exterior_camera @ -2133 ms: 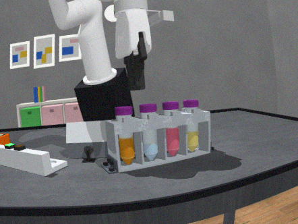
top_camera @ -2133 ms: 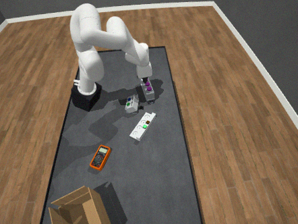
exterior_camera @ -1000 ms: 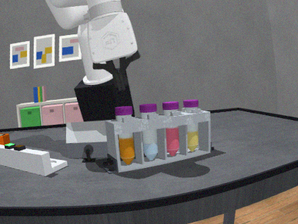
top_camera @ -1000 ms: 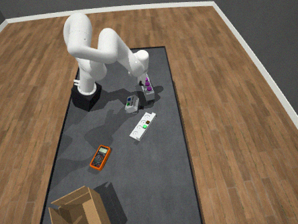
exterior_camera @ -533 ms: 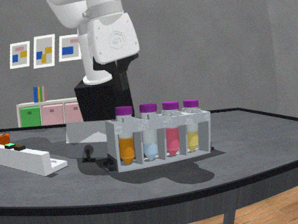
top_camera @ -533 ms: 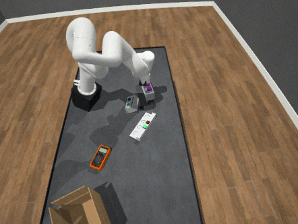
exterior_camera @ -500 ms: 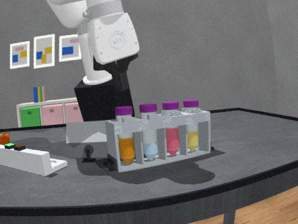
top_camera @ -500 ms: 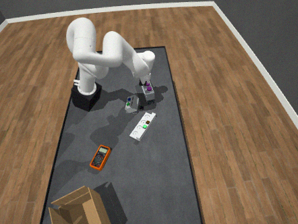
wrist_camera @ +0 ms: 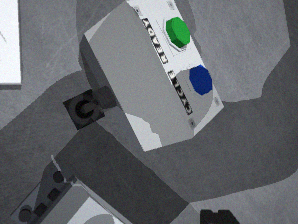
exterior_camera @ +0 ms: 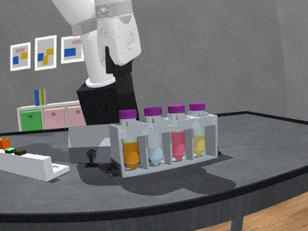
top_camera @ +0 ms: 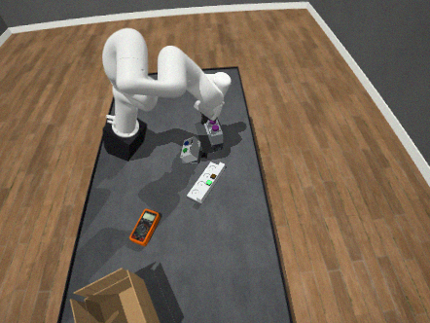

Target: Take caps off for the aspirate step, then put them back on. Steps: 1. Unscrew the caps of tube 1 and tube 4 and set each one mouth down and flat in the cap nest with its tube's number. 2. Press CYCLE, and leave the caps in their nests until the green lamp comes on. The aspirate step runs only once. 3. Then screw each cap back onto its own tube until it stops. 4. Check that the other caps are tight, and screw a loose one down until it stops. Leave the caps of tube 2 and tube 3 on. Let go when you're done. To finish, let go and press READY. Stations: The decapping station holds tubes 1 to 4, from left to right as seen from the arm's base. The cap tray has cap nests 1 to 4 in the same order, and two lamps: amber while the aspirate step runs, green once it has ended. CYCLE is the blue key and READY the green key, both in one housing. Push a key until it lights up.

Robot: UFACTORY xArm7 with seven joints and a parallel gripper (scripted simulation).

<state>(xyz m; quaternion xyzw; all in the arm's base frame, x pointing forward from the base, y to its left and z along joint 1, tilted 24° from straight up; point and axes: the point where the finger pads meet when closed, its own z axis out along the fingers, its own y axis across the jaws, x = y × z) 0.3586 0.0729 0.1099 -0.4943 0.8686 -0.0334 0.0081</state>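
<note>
Now: the green key 100 mm behind my hand, 100 mm to the right of it and 110 mm below it. Also, from my hand: cardboard box (240 mm behind, 850 mm to the right, 90 mm below); then key housing (80 mm behind, 80 mm to the right, 120 mm below); then blue key (100 mm behind, 60 mm to the right, 110 mm below).
</note>
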